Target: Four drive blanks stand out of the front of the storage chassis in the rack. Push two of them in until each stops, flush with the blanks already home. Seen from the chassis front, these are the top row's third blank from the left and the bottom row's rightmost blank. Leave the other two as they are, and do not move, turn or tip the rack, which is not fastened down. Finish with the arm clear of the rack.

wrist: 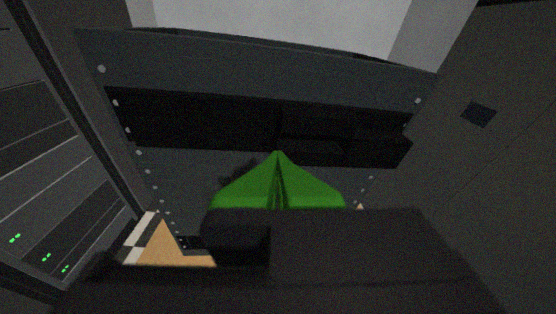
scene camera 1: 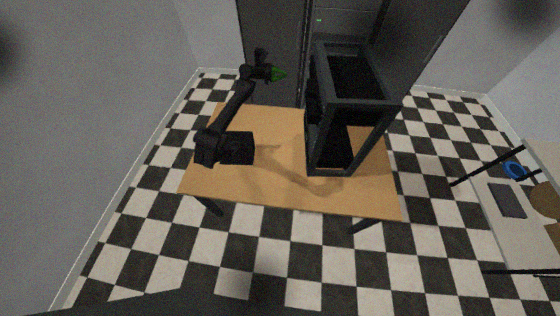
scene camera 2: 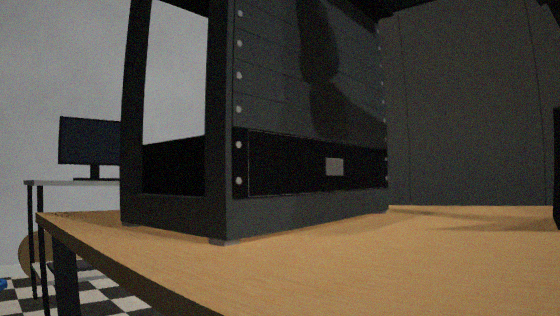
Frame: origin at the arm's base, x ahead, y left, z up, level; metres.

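Seen in the pictures: gripper, fingertip midpoint: [wrist: 277, 157] [scene camera 1: 287, 75]; arm's base, origin of the base link: [scene camera 1: 234, 149].
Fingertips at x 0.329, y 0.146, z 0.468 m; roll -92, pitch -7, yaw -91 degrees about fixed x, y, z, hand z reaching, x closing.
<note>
Pixels of each thing's top centre, then the offset from my fingertips to it. "pt": a spot on its surface instead. Level surfaces: height alone.
- storage chassis, surface spot: [wrist: 195, 120] pt dz -0.039, dx +0.124, dy +0.113 m
- dark block, surface spot: [wrist: 380, 152] pt dz -0.055, dx +0.108, dy -0.178 m
- wooden table, its level: dz -0.550 m
The rack [scene camera 1: 325, 80] [scene camera 2: 218, 125] stands upright on the table. In the wrist view, the storage chassis [wrist: 195, 120] is a very dark band across the rack's front, below a grey panel. A dark block [wrist: 380, 152] stands out at its lower right; I cannot separate the single blanks there or tell how far each stands out. The top row's third blank is not distinguishable in the dark. My gripper [scene camera 1: 286, 74] [wrist: 277, 157] has green fingertips, shut and empty. It is in front of the rack, with a gap to it in scene camera 1, and its tips overlap the chassis's lower edge in the wrist view.
The wooden table [scene camera 1: 280, 185] [scene camera 2: 380, 270] carries the arm base [scene camera 1: 237, 147] and the rack. Tall dark cabinets [scene camera 1: 275, 50] [wrist: 500, 165] stand behind and beside it. A black unit [scene camera 2: 290, 162] with a grey label sits low in the rack. The arm's shadow falls on the panels above it.
</note>
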